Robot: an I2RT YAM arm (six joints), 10 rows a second.
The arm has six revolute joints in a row. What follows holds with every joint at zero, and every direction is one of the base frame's. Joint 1 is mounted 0.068 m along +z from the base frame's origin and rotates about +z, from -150 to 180 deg. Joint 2 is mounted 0.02 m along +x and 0.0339 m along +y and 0.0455 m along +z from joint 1 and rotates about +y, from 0 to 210 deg. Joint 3 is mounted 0.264 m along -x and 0.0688 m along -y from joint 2 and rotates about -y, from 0 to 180 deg. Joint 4 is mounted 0.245 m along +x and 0.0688 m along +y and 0.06 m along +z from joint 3 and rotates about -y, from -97 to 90 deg. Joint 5 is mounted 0.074 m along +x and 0.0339 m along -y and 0.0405 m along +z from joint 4 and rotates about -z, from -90 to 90 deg. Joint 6 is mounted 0.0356 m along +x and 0.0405 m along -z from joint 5 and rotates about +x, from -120 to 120 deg. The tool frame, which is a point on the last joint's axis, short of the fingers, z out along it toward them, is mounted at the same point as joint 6; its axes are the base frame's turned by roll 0, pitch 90 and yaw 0 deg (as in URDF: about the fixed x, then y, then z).
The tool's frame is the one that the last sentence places.
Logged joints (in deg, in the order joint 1, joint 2, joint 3, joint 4, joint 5, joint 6), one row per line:
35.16, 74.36, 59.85, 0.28, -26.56, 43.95
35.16, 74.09, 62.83, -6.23, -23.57, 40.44
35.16, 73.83, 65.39, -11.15, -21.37, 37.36
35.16, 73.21, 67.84, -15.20, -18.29, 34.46
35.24, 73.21, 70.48, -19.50, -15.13, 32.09
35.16, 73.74, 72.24, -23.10, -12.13, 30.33
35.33, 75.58, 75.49, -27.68, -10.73, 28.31
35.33, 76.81, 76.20, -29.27, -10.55, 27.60
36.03, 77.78, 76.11, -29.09, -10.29, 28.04
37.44, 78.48, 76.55, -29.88, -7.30, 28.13
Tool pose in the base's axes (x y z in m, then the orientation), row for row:
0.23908, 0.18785, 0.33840, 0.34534, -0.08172, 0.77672, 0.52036
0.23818, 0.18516, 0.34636, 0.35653, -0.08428, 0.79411, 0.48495
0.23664, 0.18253, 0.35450, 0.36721, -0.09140, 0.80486, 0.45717
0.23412, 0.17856, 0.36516, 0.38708, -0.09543, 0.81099, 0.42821
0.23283, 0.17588, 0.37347, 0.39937, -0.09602, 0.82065, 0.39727
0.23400, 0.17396, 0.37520, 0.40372, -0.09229, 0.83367, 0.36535
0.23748, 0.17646, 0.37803, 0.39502, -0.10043, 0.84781, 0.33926
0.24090, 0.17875, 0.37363, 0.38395, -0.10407, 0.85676, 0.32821
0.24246, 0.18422, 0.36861, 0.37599, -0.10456, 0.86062, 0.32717
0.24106, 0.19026, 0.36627, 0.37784, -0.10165, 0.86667, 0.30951
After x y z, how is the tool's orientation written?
As a quaternion, w x y z.
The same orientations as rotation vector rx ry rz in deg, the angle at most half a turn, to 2 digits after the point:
-12.16, 115.53, 77.40
-12.47, 117.49, 71.75
-13.45, 118.47, 67.29
-13.92, 118.26, 62.44
-13.92, 118.98, 57.60
-13.35, 120.63, 52.86
-14.59, 123.17, 49.29
-15.20, 125.12, 47.93
-15.33, 126.15, 47.96
-14.89, 126.93, 45.33

